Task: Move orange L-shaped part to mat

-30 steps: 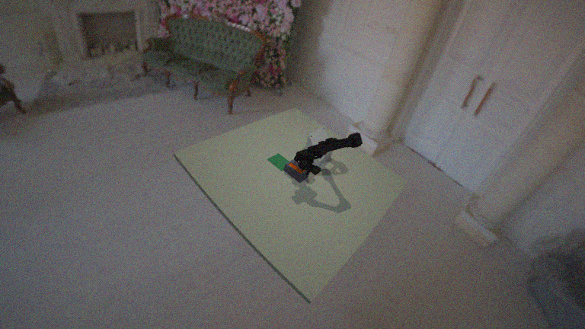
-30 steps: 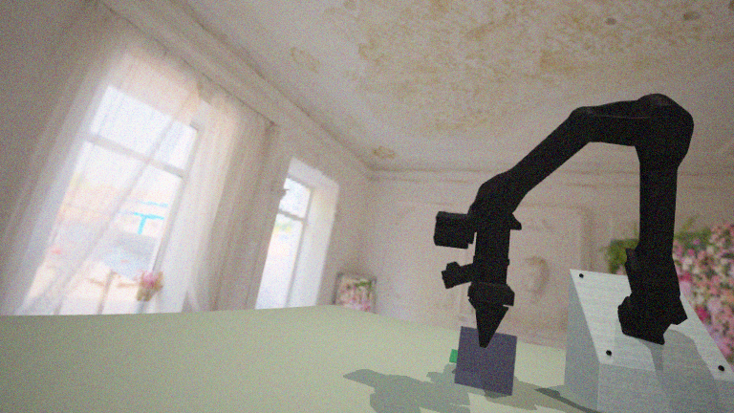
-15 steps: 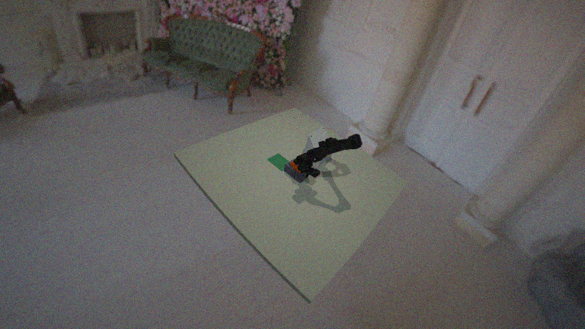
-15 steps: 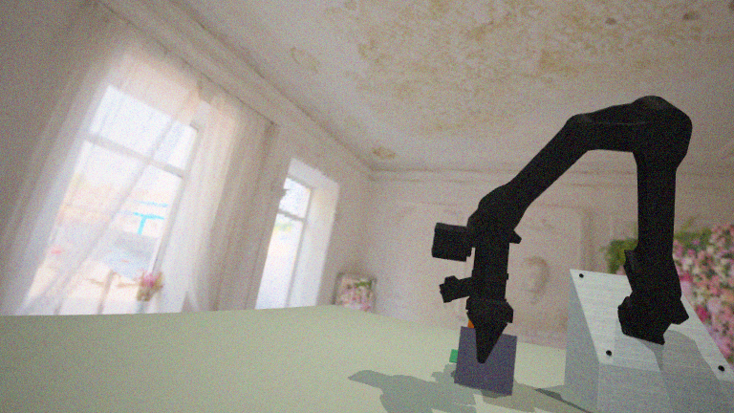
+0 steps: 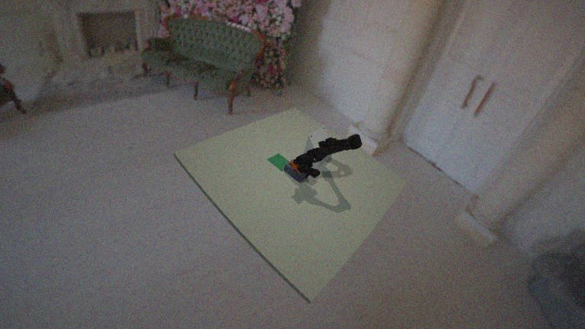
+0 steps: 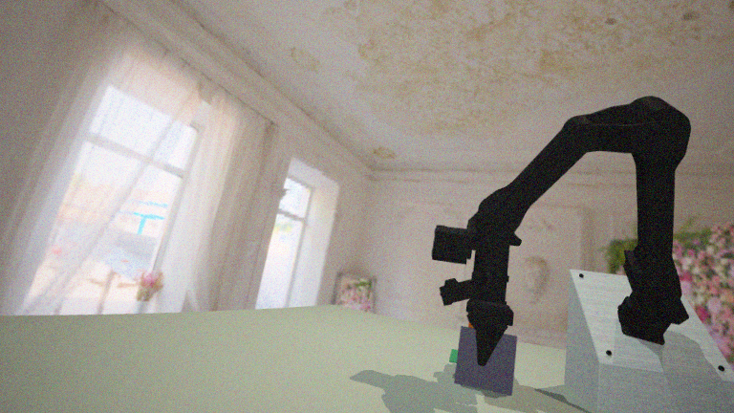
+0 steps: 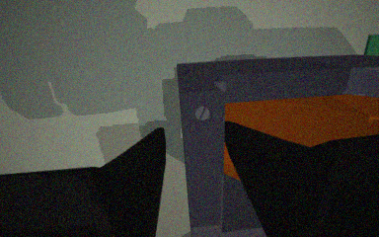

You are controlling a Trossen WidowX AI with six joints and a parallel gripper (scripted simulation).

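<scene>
Now: the orange L-shaped part 6 cm to the right of my gripper tip and 1 cm above it. Round my gripper tip: green mat: 1 cm ahead, 22 cm to the right, 5 cm below.
</scene>
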